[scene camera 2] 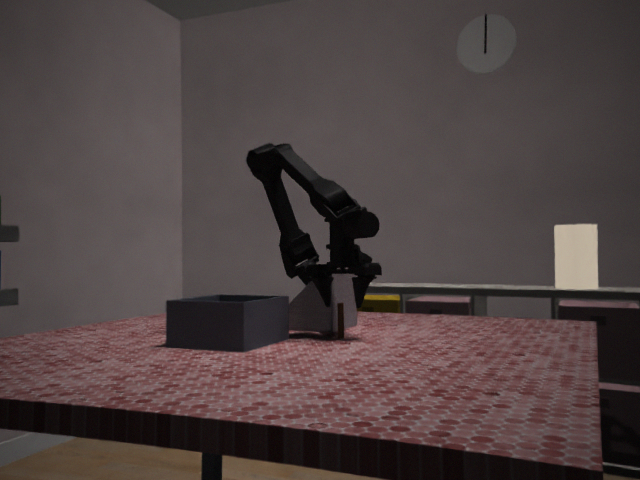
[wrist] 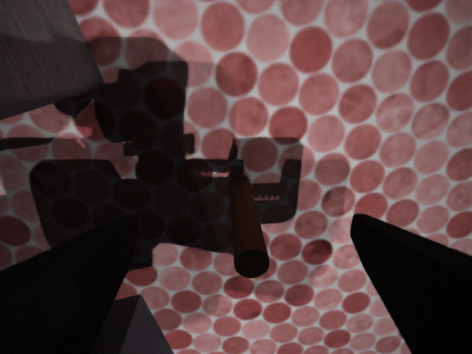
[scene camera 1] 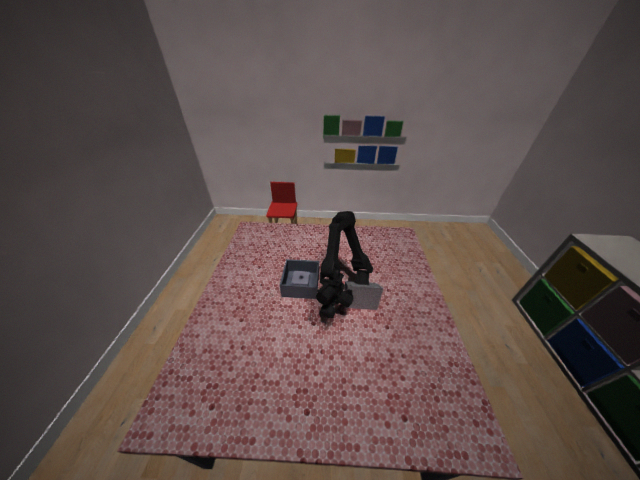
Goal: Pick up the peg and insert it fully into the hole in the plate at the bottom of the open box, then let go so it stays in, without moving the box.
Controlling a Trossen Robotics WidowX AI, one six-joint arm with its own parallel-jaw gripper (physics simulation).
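Places are measured from the arm's base along level axes (x ahead, y left, z up), in metres.
Pixels of known places: gripper, fingertip midpoint: (scene camera 2: 343,307) (wrist: 245,224); arm's base at its link origin: (scene camera 1: 362,283).
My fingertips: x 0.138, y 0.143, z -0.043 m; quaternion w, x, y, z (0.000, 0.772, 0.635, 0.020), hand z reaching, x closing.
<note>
Ahead of a thing's pixels: the offset from my fingertips to its top centre. Level surfaces: height alone.
The brown peg @[0.012 m ahead, 0.000 m left, 0.011 m up] (scene camera 2: 340,320) (wrist: 247,225) stands upright on the table beside the box; I cannot make it out in scene camera 1. My gripper (scene camera 1: 333,312) (scene camera 2: 344,305) (wrist: 245,224) is wide open and empty, pointing down over the peg. In the wrist view the peg shows between the two fingers, apart from both. In scene camera 2 the fingertips are about level with the peg's top. The open dark grey box @[0.192 m ahead, 0.178 m right, 0.029 m up] (scene camera 1: 299,291) (scene camera 2: 206,325) (wrist: 142,327) holds a light plate @[0.192 m ahead, 0.178 m right, 0.008 m down] (scene camera 1: 295,281) with a dark hole, seen from scene camera 1.
A grey wedge-shaped block (scene camera 1: 369,296) (scene camera 2: 312,310) (wrist: 40,55) stands close to the gripper and the arm's base. The table @[0.069 m down] (scene camera 1: 310,392) (scene camera 2: 387,377) has a red dotted top. A red chair (scene camera 1: 282,209) stands beyond its far edge.
</note>
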